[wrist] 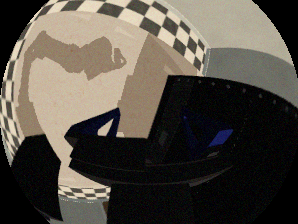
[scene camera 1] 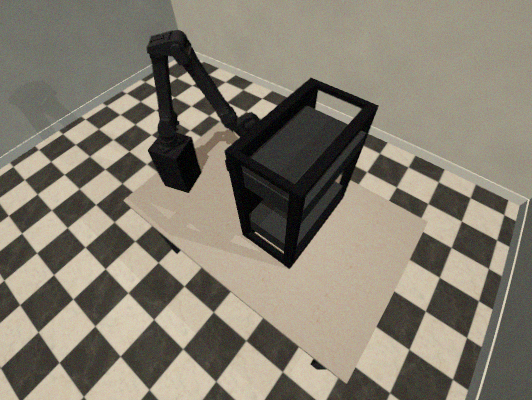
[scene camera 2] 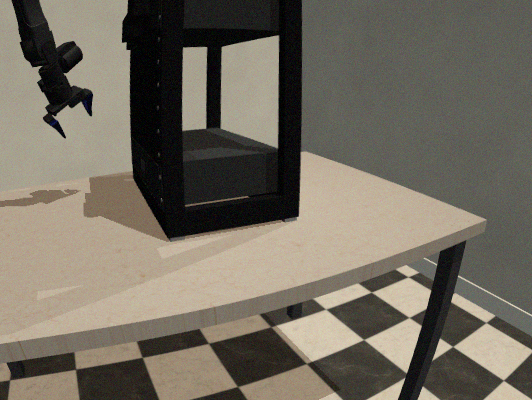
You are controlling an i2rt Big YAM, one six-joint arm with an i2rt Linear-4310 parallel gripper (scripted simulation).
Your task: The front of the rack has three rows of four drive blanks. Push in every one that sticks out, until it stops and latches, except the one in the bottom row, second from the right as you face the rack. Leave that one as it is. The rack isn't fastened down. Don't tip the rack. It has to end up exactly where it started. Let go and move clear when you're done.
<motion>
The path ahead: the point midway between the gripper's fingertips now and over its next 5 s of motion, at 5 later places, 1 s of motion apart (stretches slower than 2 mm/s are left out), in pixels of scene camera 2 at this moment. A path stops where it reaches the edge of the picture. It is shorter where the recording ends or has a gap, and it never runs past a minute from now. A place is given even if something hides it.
The gripper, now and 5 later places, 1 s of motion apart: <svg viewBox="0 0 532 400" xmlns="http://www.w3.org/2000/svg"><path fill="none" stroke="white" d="M77 126L77 101L76 28L86 18L107 14L94 23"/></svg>
</motion>
